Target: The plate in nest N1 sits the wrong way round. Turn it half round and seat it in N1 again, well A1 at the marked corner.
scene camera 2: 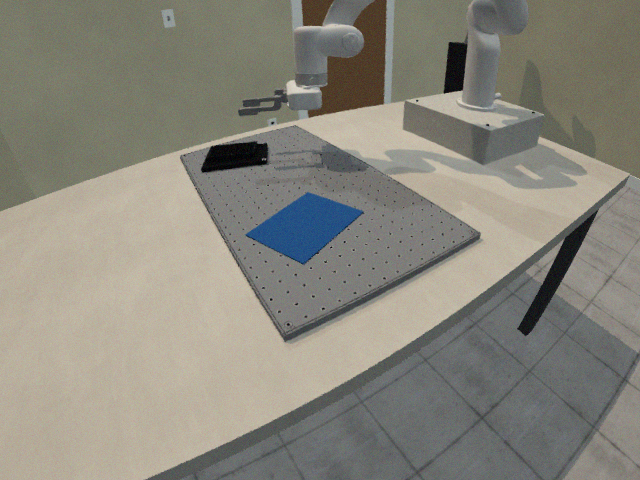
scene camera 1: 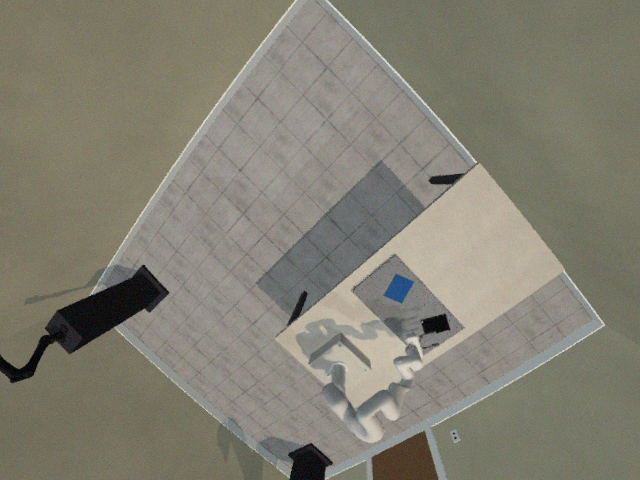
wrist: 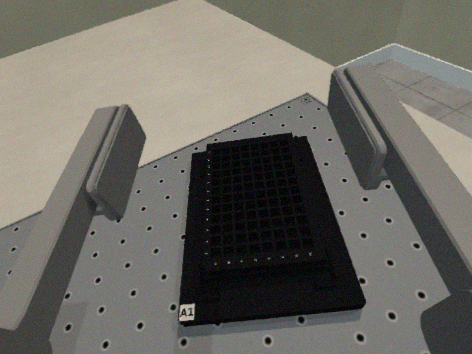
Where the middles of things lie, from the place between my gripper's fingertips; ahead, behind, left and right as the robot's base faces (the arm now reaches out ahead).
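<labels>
There is the black nest (wrist: 265,297), which I find 130 mm below my hand, 30 mm ahead of it and 10 mm to the right of it. The flat blue square (scene camera 2: 300,230) is 350 mm to the left of my hand, 130 mm below it and 10 mm behind it. And the black well plate (scene camera 2: 238,151) sits 40 mm ahead of my hand and 20 mm to the right of it, while being 110 mm below it.
</labels>
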